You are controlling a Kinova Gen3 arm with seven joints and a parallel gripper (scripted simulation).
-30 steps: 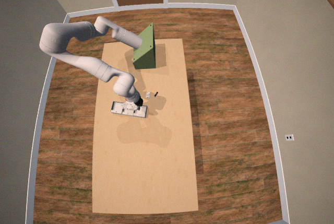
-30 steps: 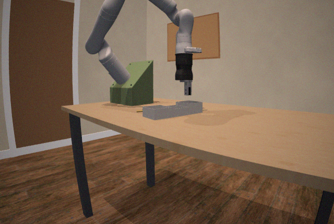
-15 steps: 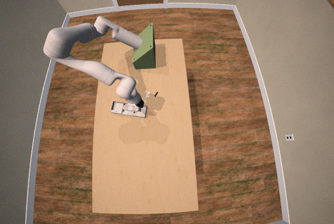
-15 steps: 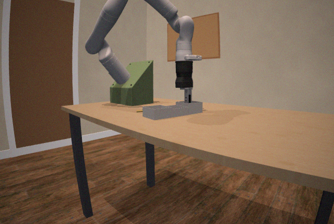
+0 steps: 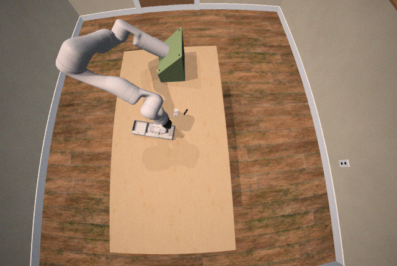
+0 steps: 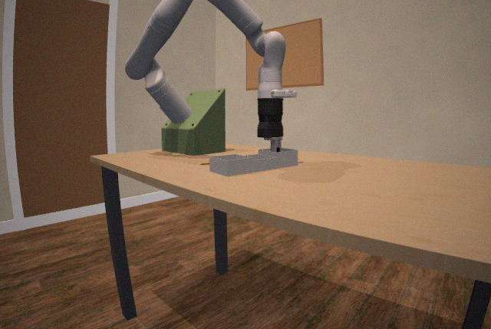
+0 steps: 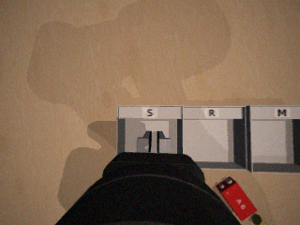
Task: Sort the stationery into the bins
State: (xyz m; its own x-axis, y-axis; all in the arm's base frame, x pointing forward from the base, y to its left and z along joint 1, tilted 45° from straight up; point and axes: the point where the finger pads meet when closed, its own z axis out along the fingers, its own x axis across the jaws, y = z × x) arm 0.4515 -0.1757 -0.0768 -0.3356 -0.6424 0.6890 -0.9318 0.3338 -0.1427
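The grey piece lies 15 cm behind my hand, 4 cm to the right of it and 3 cm below it. Also, from my hand: black stick 13 cm to the left, 10 cm behind, 3 cm below; red piece 11 cm behind, 8 cm to the right, 3 cm below; white block 11 cm behind, 7 cm to the left, 3 cm below.
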